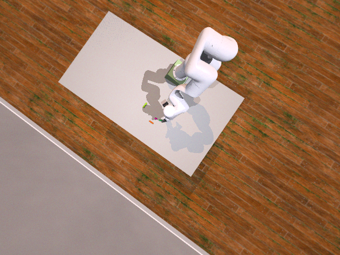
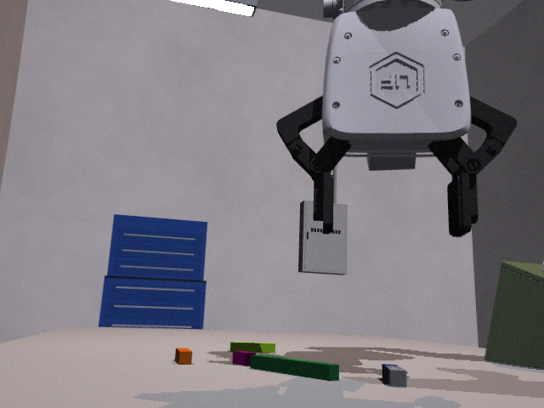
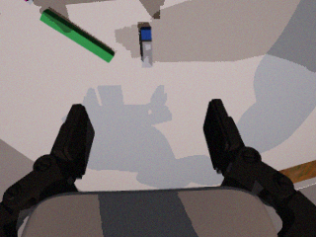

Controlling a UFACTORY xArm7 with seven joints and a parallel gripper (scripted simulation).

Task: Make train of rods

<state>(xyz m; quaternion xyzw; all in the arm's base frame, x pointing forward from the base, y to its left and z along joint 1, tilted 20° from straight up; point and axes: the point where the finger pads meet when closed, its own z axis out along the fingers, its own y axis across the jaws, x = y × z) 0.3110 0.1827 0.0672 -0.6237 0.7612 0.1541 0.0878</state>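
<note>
The orange rod lies 150 mm ahead of my hand, 110 mm to the right of it and 110 mm below it. From my hand the other things lie so: grey rod (110 mm below); blue rod (10 mm behind, 20 mm to the right, 110 mm below); green rod (60 mm ahead, 40 mm to the right, 110 mm below).
</note>
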